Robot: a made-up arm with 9 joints.
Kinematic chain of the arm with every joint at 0, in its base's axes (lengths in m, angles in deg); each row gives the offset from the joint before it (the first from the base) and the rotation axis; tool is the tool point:
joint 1: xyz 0 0 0.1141 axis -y
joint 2: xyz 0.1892 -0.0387 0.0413 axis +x
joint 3: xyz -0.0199 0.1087 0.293 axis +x
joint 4: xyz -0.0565 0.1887 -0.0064 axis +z
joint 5: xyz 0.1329 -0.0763 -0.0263 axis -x
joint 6: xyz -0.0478 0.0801 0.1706 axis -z
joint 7: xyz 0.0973 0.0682 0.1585 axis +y
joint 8: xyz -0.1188 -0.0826 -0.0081 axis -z
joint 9: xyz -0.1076 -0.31 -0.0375 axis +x
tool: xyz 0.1 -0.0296 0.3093
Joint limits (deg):
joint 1: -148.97..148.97
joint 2: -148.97..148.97
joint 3: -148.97..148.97
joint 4: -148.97..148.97
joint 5: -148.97..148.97
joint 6: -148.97..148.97
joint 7: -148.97..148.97
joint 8: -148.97..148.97
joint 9: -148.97..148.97
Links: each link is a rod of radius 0.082 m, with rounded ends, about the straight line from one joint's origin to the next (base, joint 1, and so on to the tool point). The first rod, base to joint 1, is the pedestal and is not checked.
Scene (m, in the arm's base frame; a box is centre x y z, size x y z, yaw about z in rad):
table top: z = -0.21
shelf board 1: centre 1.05 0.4 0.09 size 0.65 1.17 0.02 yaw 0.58
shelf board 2: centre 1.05 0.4 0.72 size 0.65 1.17 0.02 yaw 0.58
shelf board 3: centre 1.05 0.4 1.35 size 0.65 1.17 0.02 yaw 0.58
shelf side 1: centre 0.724 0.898 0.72 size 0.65 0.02 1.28 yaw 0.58
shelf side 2: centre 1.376 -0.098 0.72 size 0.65 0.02 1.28 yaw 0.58
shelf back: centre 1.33 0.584 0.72 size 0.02 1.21 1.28 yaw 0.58
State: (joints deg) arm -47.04 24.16 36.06 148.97 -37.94 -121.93 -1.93 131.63 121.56
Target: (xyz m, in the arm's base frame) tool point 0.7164 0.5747 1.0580
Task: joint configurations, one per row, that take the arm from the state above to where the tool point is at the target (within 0.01 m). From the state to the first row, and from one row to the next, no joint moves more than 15 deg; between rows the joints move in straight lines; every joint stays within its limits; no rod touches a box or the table.
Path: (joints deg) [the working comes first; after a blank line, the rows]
Joints at the target: -27.46 13.95 39.36 148.97 -38.76 -135.83 24.54 112.73 106.39
Straight joint move there: touches shelf board 2.

1: -40.46 31.29 35.40 147.74 -44.54 -119.32 -15.45 129.12 131.15
2: -33.88 38.43 34.74 146.51 -51.14 -116.71 -28.96 126.61 140.74
3: -27.65 34.32 38.38 147.74 -46.19 -128.35 -14.11 118.29 131.16
4: -21.42 30.21 42.02 148.97 -41.24 -139.99 0.74 109.97 121.58
5: -24.44 22.08 40.69 148.97 -40.00 -137.91 12.64 111.35 113.98
6: -27.46 13.95 39.36 148.97 -38.76 -135.83 24.54 112.73 106.39

